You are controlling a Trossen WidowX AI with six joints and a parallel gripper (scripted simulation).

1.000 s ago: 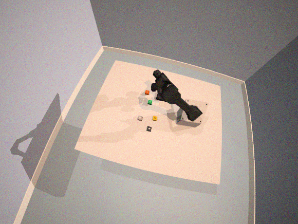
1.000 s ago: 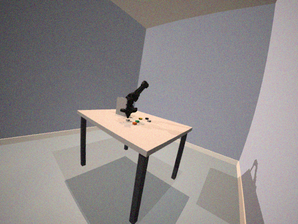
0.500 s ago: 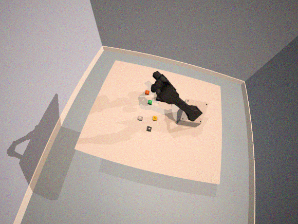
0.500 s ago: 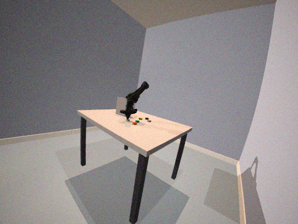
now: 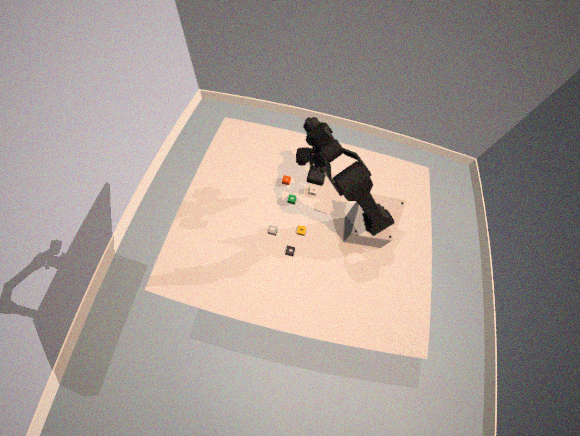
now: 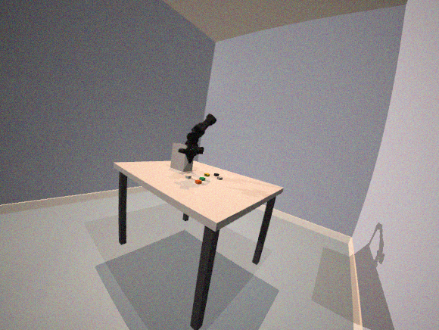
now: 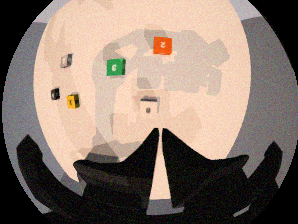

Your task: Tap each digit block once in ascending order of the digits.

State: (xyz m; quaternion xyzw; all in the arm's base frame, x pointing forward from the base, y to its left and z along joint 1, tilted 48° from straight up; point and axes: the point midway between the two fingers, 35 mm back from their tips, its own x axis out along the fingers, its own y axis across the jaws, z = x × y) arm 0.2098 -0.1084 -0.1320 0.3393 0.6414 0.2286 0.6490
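My gripper tip is now 30 mm short of the yellow block, 200 mm to the right of it and 100 mm above it. From my gripper tip the other things lie so: orange-red block 110 mm ahead, 20 mm to the right, 100 mm below; then green block 80 mm ahead, 70 mm to the left, 100 mm below; then white block 10 mm behind, 10 mm to the left, 100 mm below.
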